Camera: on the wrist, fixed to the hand. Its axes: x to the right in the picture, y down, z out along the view.
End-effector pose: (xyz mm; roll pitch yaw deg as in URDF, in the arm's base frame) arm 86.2 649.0 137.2 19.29 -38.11 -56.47
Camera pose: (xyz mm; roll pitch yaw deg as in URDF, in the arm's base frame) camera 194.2 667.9 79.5 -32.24 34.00 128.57
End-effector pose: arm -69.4 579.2 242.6 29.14 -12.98 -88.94
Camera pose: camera 42.2 570.2 189.5 -44.10 9.72 95.93
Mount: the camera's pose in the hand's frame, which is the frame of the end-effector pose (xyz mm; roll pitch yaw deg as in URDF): -1.1 70.9 -101.6 -16.04 -5.15 -177.37
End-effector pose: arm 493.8 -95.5 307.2 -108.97 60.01 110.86
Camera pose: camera 615.8 -81.1 291.1 103.13 -60.31 -80.76
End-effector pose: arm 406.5 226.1 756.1 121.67 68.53 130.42
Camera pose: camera 300.7 274.4 798.7 -143.74 -63.43 -42.85
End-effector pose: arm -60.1 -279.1 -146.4 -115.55 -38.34 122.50
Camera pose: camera 36.7 -203.6 -162.9 95.09 37.97 -64.84
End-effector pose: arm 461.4 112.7 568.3 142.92 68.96 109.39
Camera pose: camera 418.7 219.8 613.8 -160.90 -63.25 -68.36
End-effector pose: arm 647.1 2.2 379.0 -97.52 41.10 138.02
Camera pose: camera 749.1 58.4 336.8 86.57 -42.79 -49.42
